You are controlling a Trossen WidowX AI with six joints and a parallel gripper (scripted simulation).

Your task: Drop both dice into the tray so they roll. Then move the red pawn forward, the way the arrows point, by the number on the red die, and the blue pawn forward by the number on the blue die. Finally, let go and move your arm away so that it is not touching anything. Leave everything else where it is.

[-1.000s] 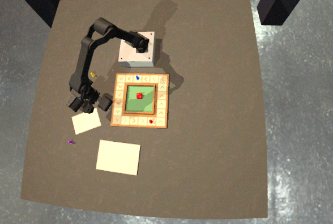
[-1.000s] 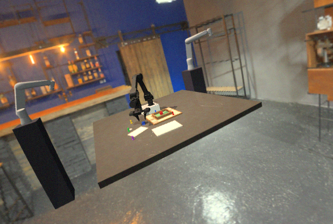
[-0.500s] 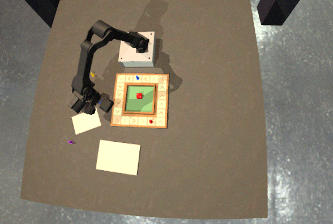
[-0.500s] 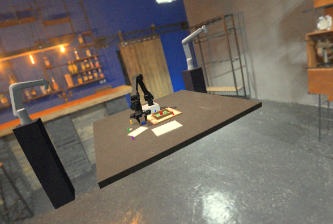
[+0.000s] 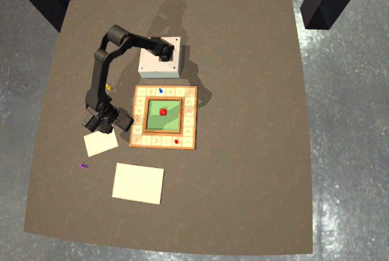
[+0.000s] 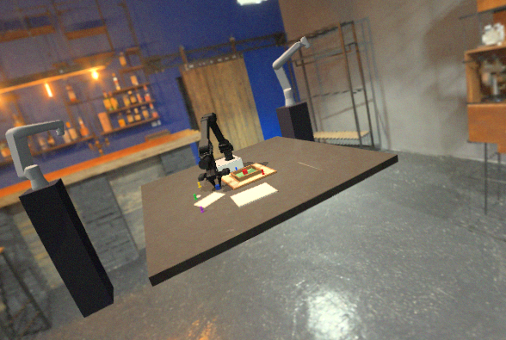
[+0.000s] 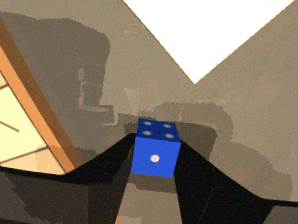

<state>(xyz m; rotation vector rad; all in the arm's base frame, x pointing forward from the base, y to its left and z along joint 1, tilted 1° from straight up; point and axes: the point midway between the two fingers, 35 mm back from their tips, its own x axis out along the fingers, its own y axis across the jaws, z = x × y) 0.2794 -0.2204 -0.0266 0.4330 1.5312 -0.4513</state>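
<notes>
Right now the red pawn is 26 cm to the left of my gripper tip, 11 cm ahead of it and 2 cm above it. Round my gripper tip: yellow pawn (16 cm behind, 7 cm to the right, 1 cm above); then green pawn (15 cm to the right, 1 cm ahead, 1 cm above); then white piece (12 cm to the right, 1 cm below, 1 cm behind).
</notes>
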